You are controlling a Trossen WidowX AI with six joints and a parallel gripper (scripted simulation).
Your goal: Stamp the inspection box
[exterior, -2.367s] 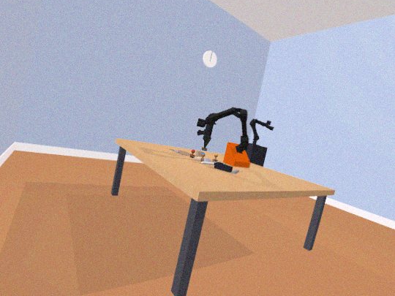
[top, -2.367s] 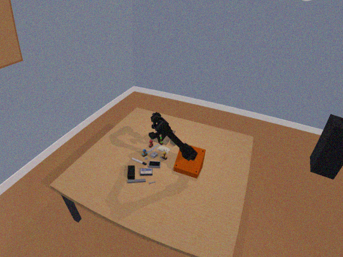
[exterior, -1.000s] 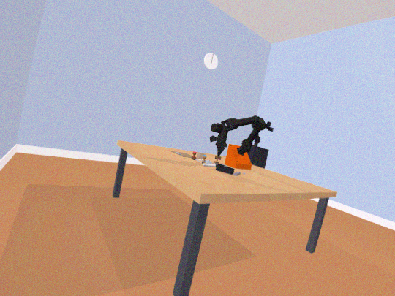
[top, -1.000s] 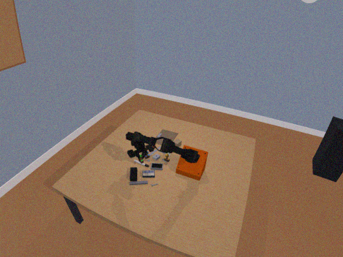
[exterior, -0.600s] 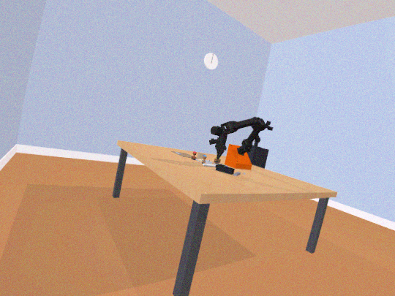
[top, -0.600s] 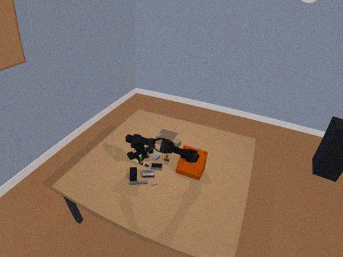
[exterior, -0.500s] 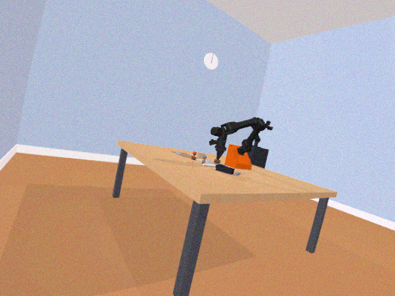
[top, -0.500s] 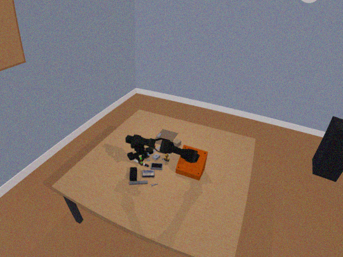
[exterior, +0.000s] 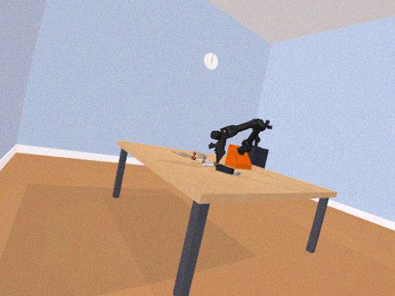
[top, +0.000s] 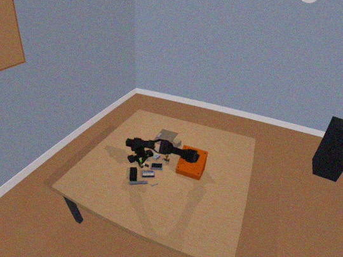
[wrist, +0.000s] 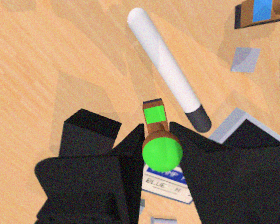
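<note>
My gripper tip is 40 mm to the left of the white marker and 30 mm above it. The rest, counted from my gripper tip: black block: 10 mm behind, 100 mm to the left, 20 mm below; ink pad: 90 mm behind, 80 mm to the right, 30 mm below; blue-knobbed stamp: 30 mm ahead, 120 mm to the right, 20 mm below.
</note>
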